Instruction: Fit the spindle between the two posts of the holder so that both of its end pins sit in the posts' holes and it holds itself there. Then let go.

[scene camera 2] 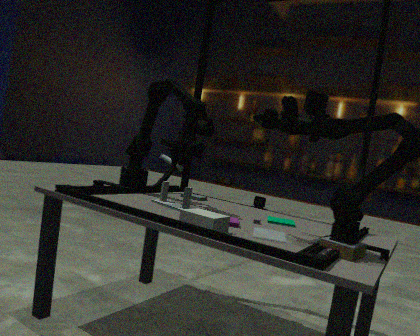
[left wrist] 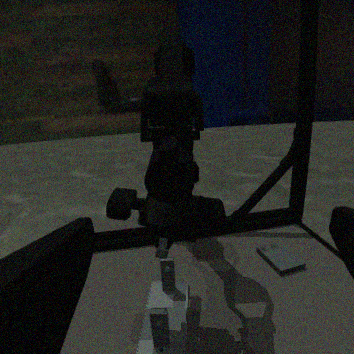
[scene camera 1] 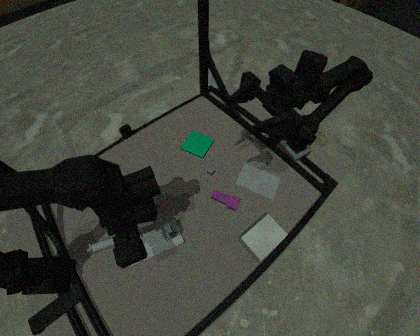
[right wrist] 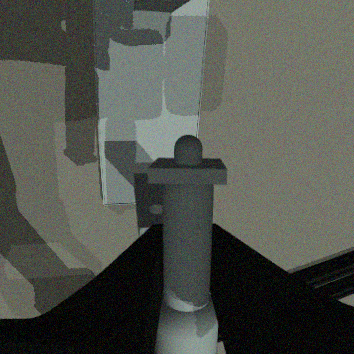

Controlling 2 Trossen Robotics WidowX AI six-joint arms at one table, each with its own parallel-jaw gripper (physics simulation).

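Seen in the pictures: left gripper, fingertip midpoint: [scene camera 2: 260, 119] [left wrist: 213, 224] [scene camera 1: 238, 114]; right gripper, fingertip midpoint: [scene camera 2: 174, 169] [left wrist: 162, 247] [scene camera 1: 131, 238] [right wrist: 183, 234]; left arm's base at its link origin: [scene camera 2: 343, 241] [scene camera 1: 296, 145]; right arm's base at its link origin: [scene camera 2: 134, 169] [scene camera 1: 39, 275].
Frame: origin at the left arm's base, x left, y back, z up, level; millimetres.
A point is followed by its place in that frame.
Note:
The holder, a pale base plate [scene camera 1: 159, 241] @(x 58, y -632, z -31 mm) [left wrist: 175, 316] @(x 33, y -644, z -31 mm) [right wrist: 182, 65] @(x 78, y -628, z -31 mm) with two upright posts, stands on the table; one post [scene camera 2: 187, 197] @(x 61, y -578, z 11 mm) [left wrist: 160, 327] @(x 54, y -577, z 16 mm) and the other post [scene camera 2: 165, 191] @(x 49, y -716, z 8 mm) [left wrist: 168, 274] @(x 46, y -715, z 11 mm) have side holes. The grey-white spindle [scene camera 1: 101, 245] @(x 48, y -741, z 146 mm) [scene camera 2: 171, 161] [left wrist: 162, 246] @(x 47, y -653, z 120 mm) [right wrist: 188, 240] @(x 48, y -663, z 122 mm) has a square flange and a rounded end pin. My right gripper [right wrist: 183, 234] @(x 51, y -678, z 102 mm) is shut on its body and holds it tilted above the holder, apart from it in scene camera 2. The far end pin is hidden. My left gripper [scene camera 2: 262, 118] @(x -1, y -350, z 324 mm) is open and empty, high above the table.
A pale box [scene camera 1: 264, 237] @(x 217, y -346, z 10 mm) [scene camera 2: 204, 219] @(x 256, y -307, z 1 mm), white plate [scene camera 1: 258, 181] @(x 40, y -225, z -35 mm) [scene camera 2: 270, 234] @(x 39, y -218, z -34 mm), magenta piece [scene camera 1: 226, 199] @(x 42, y -370, z -24 mm) [scene camera 2: 234, 222] @(x 70, y -340, z -24 mm), small dark cube [scene camera 1: 211, 172] @(x -77, y -360, z -26 mm) and green square [scene camera 1: 197, 144] @(x -220, y -342, z -30 mm) [scene camera 2: 281, 221] @(x -201, y -323, z -30 mm) lie about the table. A grey block [left wrist: 281, 259] @(x -219, y -794, z -24 mm) lies beyond the holder. Dark rails edge the table.

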